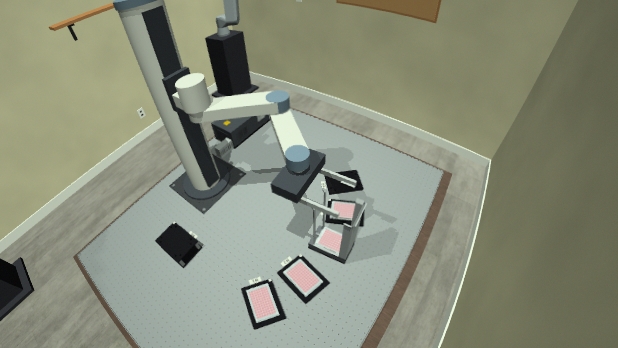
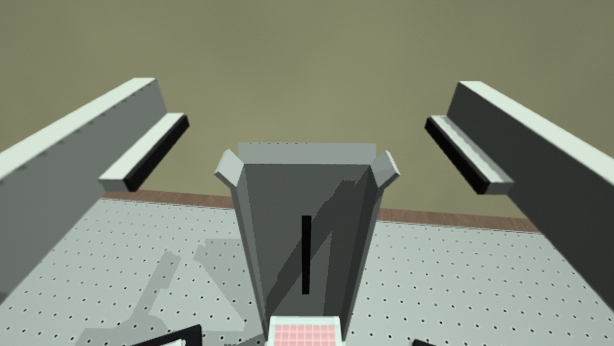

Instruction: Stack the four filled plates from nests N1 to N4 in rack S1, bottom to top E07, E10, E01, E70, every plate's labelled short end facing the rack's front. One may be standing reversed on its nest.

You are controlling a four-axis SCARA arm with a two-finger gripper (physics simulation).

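Note:
My gripper is open and empty, high above rack S1, its fingers wide apart. Rack S1 is grey with a tall slotted back wall. One pink-filled plate lies low inside it; its label cannot be read. Another filled plate sits on a black nest beside the rack, partly behind a finger and the rack. Two more filled plates sit on black nests at the front. A black nest behind the rack shows no plate. Plate labels are not legible.
A black block-like fixture stands on the left of the perforated table. A dark box stands behind the arm's column. A black pedestal stands at the back. The rack's uprights rise beneath the gripper.

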